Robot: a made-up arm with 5 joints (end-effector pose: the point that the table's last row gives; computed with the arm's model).
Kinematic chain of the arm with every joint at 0, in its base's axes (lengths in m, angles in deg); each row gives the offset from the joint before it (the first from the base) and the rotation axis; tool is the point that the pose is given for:
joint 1: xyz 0 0 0.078 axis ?
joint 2: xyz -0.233 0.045 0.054 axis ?
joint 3: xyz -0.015 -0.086 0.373 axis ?
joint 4: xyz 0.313 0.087 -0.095 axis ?
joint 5: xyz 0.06 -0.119 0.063 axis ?
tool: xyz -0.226 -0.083 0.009
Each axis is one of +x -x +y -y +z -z.
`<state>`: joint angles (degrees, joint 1 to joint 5).
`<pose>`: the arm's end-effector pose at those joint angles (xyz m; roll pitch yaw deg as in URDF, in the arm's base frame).
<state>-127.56 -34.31 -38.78 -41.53 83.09</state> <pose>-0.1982 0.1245 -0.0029 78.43 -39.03 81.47</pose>
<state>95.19 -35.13 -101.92 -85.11 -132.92</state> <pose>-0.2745 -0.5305 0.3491 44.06 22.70 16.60</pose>
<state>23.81 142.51 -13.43 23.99 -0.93</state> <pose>-0.4798 0.1398 -0.1043 174.07 -40.05 -173.04</pose>
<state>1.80 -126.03 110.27 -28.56 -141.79</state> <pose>-0.3353 0.0551 -0.5444 116.60 -12.99 -29.31</pose>
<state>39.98 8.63 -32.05 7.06 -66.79</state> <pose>-0.1887 -0.1421 0.6307 52.89 47.47 1.38</pose>
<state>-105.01 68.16 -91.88 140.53 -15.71</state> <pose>0.2909 -0.7371 0.6659 131.68 66.06 150.78</pose>
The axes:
joint 1: -z
joint 2: -y
joint 3: -x
joint 4: -z
joint 5: -y

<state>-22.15 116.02 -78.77 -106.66 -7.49</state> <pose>-0.7182 -0.3457 0.4563 -103.13 40.77 177.75</pose>
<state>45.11 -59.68 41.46 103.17 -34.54</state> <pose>0.2075 0.0971 0.1644 -51.51 -12.45 -135.29</pose>
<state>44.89 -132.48 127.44 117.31 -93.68</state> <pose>-0.0797 0.1472 -0.0433 -100.32 23.63 -109.41</pose>
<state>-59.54 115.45 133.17 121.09 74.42</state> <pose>-0.0197 -0.7391 0.0787 37.86 -4.93 119.20</pose>
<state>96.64 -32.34 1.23 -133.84 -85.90</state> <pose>0.1790 -0.4349 0.3885 43.70 54.78 80.36</pose>
